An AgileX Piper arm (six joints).
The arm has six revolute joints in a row. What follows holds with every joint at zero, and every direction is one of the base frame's.
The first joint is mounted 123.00 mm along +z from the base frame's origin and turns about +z.
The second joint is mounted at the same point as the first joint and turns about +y.
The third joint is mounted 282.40 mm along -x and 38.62 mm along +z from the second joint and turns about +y.
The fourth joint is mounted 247.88 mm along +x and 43.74 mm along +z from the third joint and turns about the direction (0.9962, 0, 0.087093).
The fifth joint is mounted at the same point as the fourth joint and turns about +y.
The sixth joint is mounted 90.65 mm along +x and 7.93 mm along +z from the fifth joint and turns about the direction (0.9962, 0, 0.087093).
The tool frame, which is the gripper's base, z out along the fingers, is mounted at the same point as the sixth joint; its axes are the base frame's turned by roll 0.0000, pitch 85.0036 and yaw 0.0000 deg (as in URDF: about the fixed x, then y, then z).
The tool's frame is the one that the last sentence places.
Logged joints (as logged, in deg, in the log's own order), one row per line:
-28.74 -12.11 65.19 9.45 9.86 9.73
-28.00 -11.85 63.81 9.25 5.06 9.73
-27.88 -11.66 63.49 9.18 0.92 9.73
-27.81 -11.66 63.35 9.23 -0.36 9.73
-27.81 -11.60 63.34 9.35 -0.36 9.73
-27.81 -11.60 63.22 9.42 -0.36 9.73
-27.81 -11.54 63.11 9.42 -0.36 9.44
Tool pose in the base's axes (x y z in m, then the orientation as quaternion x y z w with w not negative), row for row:
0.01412 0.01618 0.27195 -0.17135 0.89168 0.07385 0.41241
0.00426 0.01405 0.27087 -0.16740 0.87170 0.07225 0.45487
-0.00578 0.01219 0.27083 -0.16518 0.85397 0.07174 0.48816
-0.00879 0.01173 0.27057 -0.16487 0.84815 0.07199 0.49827
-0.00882 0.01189 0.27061 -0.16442 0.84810 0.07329 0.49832
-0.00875 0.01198 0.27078 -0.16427 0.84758 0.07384 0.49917
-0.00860 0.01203 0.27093 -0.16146 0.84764 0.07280 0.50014
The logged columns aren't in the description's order. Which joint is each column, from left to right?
Columns, left to right: joint 3, joint 6, joint 5, joint 4, joint 2, joint 1.
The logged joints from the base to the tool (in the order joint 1, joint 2, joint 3, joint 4, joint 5, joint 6), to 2 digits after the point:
9.73 9.86 -28.74 9.45 65.19 -12.11
9.73 5.06 -28.00 9.25 63.81 -11.85
9.73 0.92 -27.88 9.18 63.49 -11.66
9.73 -0.36 -27.81 9.23 63.35 -11.66
9.73 -0.36 -27.81 9.35 63.34 -11.60
9.73 -0.36 -27.81 9.42 63.22 -11.60
9.44 -0.36 -27.81 9.42 63.11 -11.54

